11 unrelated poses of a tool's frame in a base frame.
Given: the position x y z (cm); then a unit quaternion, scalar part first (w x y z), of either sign.
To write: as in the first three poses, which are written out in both.
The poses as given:
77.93 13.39 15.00 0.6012 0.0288 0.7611 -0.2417
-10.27 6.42 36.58 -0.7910 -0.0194 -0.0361 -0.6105
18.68 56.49 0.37 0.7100 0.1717 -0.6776 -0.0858
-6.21 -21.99 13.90 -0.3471 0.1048 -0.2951 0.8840
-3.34 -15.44 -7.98 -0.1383 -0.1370 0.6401 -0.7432
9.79 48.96 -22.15 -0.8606 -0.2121 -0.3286 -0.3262
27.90 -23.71 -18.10 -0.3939 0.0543 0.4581 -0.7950
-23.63 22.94 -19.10 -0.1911 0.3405 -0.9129 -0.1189
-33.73 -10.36 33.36 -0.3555 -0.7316 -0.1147 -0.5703
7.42 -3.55 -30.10 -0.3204 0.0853 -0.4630 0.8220
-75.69 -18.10 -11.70 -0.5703 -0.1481 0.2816 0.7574
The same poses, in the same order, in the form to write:
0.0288 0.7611 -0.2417 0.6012 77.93 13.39 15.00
0.0194 0.0361 0.6105 0.7910 -10.27 6.42 36.58
0.1717 -0.6776 -0.0858 0.7100 18.68 56.49 0.37
-0.1048 0.2951 -0.8840 0.3471 -6.21 -21.99 13.90
0.1370 -0.6401 0.7432 0.1383 -3.34 -15.44 -7.98
0.2121 0.3286 0.3262 0.8606 9.79 48.96 -22.15
-0.0543 -0.4581 0.7950 0.3939 27.90 -23.71 -18.10
-0.3405 0.9129 0.1189 0.1911 -23.63 22.94 -19.10
0.7316 0.1147 0.5703 0.3555 -33.73 -10.36 33.36
-0.0853 0.4630 -0.8220 0.3204 7.42 -3.55 -30.10
0.1481 -0.2816 -0.7574 0.5703 -75.69 -18.10 -11.70

